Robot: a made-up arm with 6 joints. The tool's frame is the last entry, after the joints.
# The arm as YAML. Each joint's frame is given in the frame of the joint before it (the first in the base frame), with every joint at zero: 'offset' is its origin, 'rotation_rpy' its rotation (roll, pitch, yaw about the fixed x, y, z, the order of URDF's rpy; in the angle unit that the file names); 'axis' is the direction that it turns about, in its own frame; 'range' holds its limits. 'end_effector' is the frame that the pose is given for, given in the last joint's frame.
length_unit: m
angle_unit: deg
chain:
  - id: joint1
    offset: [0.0, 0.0, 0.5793]
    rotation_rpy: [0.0, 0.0, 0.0]
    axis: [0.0, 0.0, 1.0]
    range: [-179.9, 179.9]
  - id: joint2
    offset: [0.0, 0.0, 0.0]
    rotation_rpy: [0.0, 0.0, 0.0]
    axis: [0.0, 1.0, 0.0]
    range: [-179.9, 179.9]
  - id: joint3
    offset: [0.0, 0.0, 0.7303]
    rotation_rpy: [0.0, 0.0, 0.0]
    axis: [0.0, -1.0, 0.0]
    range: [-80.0, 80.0]
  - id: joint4
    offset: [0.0, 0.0, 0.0]
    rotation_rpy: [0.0, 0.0, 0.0]
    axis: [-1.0, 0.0, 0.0]
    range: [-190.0, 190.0]
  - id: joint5
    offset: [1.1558, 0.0, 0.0]
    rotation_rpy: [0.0, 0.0, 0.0]
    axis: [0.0, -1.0, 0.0]
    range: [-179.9, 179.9]
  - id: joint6
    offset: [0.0, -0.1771, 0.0]
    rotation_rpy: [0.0, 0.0, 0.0]
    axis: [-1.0, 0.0, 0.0]
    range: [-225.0, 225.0]
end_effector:
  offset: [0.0, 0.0, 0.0]
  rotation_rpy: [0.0, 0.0, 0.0]
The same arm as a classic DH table. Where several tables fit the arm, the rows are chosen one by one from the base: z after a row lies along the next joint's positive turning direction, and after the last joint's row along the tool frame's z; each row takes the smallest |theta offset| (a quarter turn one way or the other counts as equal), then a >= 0, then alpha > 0; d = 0 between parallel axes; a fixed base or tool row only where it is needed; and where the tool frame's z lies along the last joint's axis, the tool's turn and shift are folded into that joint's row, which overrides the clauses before.
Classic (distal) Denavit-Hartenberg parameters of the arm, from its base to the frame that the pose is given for. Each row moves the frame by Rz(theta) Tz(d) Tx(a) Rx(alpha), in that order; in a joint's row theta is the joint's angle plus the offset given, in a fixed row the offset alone. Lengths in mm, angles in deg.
joint1: d 579.3, theta0 0, a 0, alpha -90
joint2: d 0, theta0 -90, a 730.3, alpha 180
joint3: d 0, theta0 0, a 0, alpha -90
joint4: d -1155.8, theta0 0, a 0, alpha 90
joint5: d 177.1, theta0 0, a 0, alpha -90
joint6: d 0, theta0 90, a 0, alpha 90
tool (fixed): d 0, theta0 -90, a 0, alpha 0
Joint limits (deg, base to tool): -179.9..179.9 -179.9..179.9 -80..80 -190..190 -179.9..179.9 -225..225

